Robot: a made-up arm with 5 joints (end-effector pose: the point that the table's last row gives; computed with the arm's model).
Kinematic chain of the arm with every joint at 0, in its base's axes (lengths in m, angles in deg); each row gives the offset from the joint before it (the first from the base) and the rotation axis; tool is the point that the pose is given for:
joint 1: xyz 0 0 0.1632 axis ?
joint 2: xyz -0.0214 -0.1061 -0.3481 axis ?
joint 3: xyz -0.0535 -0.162 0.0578 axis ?
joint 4: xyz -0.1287 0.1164 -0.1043 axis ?
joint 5: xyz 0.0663 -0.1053 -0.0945 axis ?
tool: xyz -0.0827 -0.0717 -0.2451
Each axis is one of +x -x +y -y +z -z.
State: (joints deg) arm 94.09 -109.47 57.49 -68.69 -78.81
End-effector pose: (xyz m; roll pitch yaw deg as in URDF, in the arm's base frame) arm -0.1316 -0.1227 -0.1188 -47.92 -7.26 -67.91
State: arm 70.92 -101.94 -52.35 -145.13 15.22
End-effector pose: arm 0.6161 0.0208 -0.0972 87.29 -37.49 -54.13
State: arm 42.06 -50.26 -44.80 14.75 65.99
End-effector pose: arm 0.2494 -0.4734 -0.3259 -30.40 21.40 89.10
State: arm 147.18 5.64 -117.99 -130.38 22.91
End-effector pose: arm 0.1009 0.5280 -0.0067 164.36 46.74 90.60
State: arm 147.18 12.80 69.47 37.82 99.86
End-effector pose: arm 0.3745 -0.0017 -0.2951 -83.84 -41.25 67.47
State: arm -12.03 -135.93 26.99 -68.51 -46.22
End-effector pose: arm 0.1513 0.0187 0.1798 -113.18 -26.20 178.65
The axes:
joint 1: +z
joint 2: -y
joint 3: -z
joint 4: -y
joint 5: -x

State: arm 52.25 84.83 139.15 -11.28 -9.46
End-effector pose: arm 0.3170 0.2228 -0.1251 104.63 49.15 -26.47
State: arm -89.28 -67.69 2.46 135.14 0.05
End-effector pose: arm -0.3319 -0.1769 -0.1768 -5.97 -67.36 -84.75
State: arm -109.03 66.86 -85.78 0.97 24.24
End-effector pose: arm -0.5016 -0.1682 -0.2333 -91.11 -4.26 -19.80
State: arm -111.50 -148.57 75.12 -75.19 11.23
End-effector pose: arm 0.0682 -0.1890 0.0524 -135.82 -52.25 92.30
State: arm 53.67 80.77 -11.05 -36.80 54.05
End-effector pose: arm 0.5050 -0.2268 -0.4654 -69.00 -42.81 65.75
